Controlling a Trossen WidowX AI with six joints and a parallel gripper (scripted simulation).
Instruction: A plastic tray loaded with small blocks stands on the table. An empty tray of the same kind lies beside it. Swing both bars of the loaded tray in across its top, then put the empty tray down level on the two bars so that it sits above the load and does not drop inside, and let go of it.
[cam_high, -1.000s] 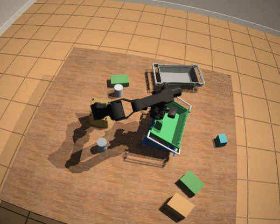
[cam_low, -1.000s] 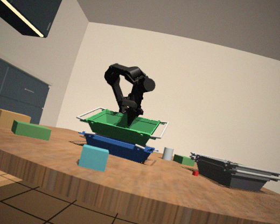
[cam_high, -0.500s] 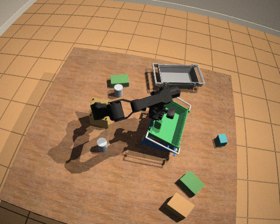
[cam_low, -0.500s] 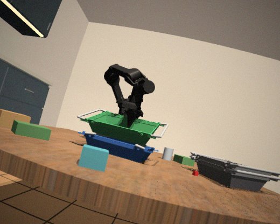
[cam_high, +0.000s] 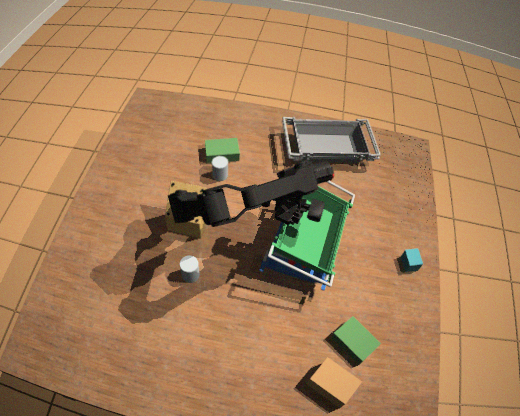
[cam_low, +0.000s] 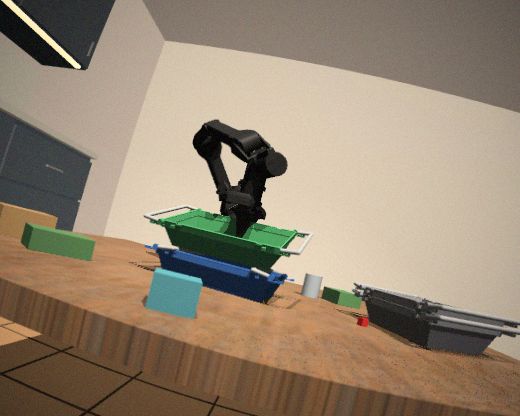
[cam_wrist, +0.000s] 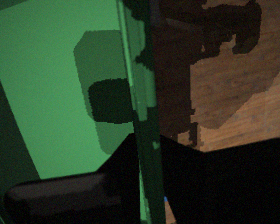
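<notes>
Now: gripper tip 80 mm short of the green tray and 10 mm below it. Round my gripper tip: teal cube: 430 mm ahead, 50 mm to the left, 90 mm below; tan box: 260 mm ahead, 420 mm to the right, 90 mm below.
</notes>
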